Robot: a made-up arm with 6 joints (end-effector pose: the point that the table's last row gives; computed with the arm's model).
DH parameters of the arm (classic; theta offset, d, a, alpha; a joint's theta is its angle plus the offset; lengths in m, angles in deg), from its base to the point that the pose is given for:
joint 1: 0 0.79 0.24 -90
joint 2: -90 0 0.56 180
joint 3: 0 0 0.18 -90
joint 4: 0 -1.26 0 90
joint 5: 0 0 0 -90
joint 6: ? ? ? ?
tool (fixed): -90 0 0 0
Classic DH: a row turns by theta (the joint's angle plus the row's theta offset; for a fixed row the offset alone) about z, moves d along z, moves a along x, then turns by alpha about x.
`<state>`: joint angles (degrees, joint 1 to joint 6).
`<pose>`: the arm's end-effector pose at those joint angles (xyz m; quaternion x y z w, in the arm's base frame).
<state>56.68 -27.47 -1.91 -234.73 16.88 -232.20</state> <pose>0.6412 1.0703 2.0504 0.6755 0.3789 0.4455 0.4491</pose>
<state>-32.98 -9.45 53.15 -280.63 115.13 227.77</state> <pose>0.5197 -0.1039 2.4778 -0.2240 0.0109 0.6339 0.7402</pose>
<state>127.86 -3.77 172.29 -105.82 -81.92 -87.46</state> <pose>0.5104 -0.9980 1.1987 0.1330 0.0226 -0.9093 0.3937</pose>
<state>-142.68 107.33 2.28 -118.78 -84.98 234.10</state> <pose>-0.4546 -0.5881 -0.6863 -0.2026 0.2965 -0.5679 0.7406</pose>
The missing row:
joint 6: 90 -0.22 0 90
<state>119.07 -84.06 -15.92 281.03 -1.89 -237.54</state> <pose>-0.0394 0.0562 2.2879 0.2905 -0.5374 0.5632 0.5565</pose>
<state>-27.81 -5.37 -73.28 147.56 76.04 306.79</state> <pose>0.6560 -0.2165 0.1308 -0.0427 0.4136 0.7092 0.5693</pose>
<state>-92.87 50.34 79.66 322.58 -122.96 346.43</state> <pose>0.0295 -1.6525 1.7349 0.6290 0.3872 -0.3029 0.6023</pose>
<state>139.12 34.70 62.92 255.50 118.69 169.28</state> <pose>-1.0222 1.1320 1.9123 -0.5148 0.0621 0.3124 0.7959</pose>
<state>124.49 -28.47 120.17 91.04 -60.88 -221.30</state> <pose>0.8887 -0.9543 1.8370 -0.6100 -0.1406 -0.0168 0.7797</pose>
